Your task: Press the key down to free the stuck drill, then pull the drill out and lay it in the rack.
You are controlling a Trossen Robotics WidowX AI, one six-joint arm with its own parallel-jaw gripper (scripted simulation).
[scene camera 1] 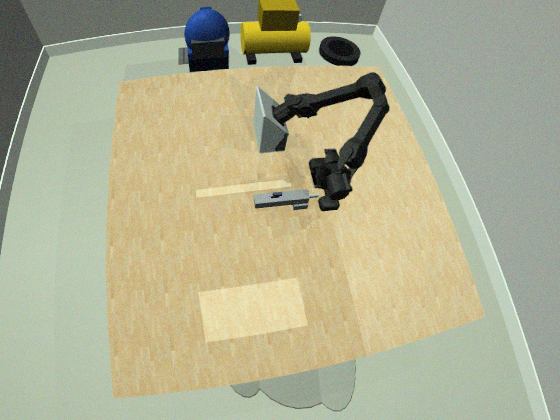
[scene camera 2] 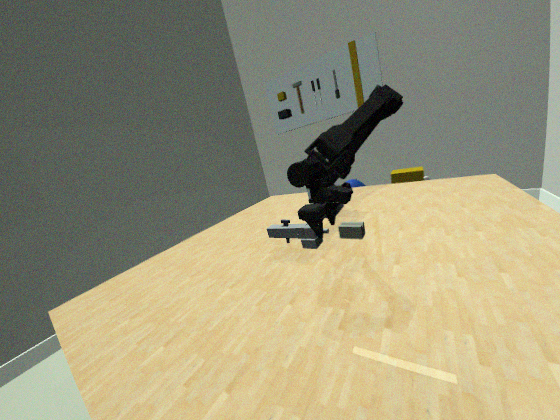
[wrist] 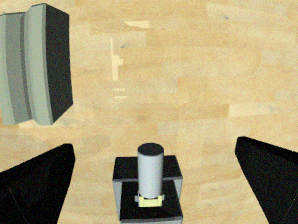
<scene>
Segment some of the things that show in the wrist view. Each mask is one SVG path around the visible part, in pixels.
The gripper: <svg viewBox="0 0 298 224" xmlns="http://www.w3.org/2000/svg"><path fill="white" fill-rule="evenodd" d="M72 144L61 144L60 147L44 152L43 155L35 156L33 159L15 165L15 168L12 167L7 169L7 171L0 172L0 224L57 224L61 209L63 209L61 206L63 206L65 196L68 194L68 186L71 185L74 163L76 163ZM238 137L237 143L235 143L235 157L237 157L239 167L242 168L247 184L250 184L251 189L253 189L251 192L254 192L254 196L257 197L259 205L261 205L263 212L265 212L263 214L265 214L267 222L269 224L298 224L298 152L281 148L279 145L275 147L274 144L267 144L266 141L262 143L262 141L253 140L247 136Z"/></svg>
A drill bit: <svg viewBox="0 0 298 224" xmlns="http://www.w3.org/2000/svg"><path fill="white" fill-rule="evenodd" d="M144 143L138 147L138 198L140 198L140 206L161 206L164 148L157 143Z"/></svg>
</scene>
